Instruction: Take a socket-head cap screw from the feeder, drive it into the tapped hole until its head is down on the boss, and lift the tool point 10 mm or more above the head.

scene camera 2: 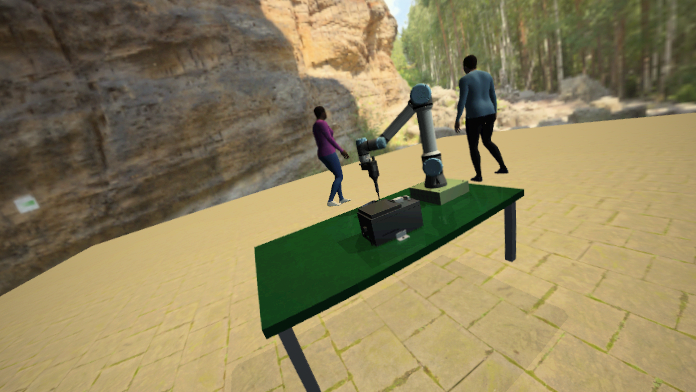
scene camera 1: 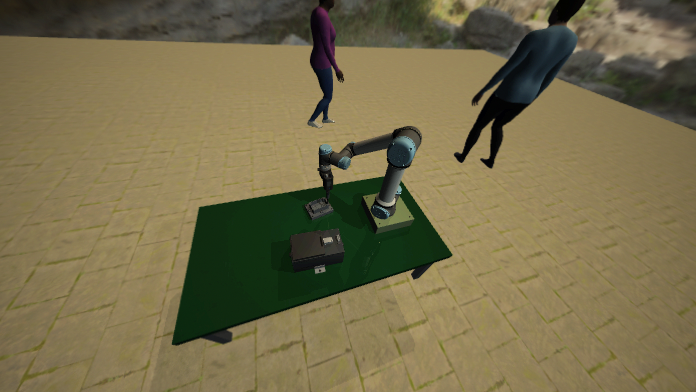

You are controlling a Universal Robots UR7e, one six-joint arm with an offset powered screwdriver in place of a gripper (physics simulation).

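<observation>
My screwdriver (scene camera 1: 328,199) (scene camera 2: 378,195) points down from the wrist. In the scene camera 1 view its tip is at the right back edge of a small grey fixture (scene camera 1: 315,209), on or close above it. The gap is too small to judge. In the scene camera 2 view the tip ends behind the dark box, which hides the fixture. The dark box (scene camera 1: 308,246) (scene camera 2: 391,223), which looks like the feeder, stands nearer the front table edge. The screw, the tapped hole and the boss are too small to make out, and I cannot tell whether a screw is on the bit.
The arm's square base block (scene camera 1: 395,224) (scene camera 2: 452,192) stands on the green table (scene camera 1: 230,265) (scene camera 2: 310,280), right of the fixture. A small silver bracket (scene camera 1: 320,270) (scene camera 2: 402,235) is at the box's front. Two people (scene camera 1: 324,45) (scene camera 1: 537,65) (scene camera 2: 327,140) (scene camera 2: 480,95) are on the paving behind the table.
</observation>
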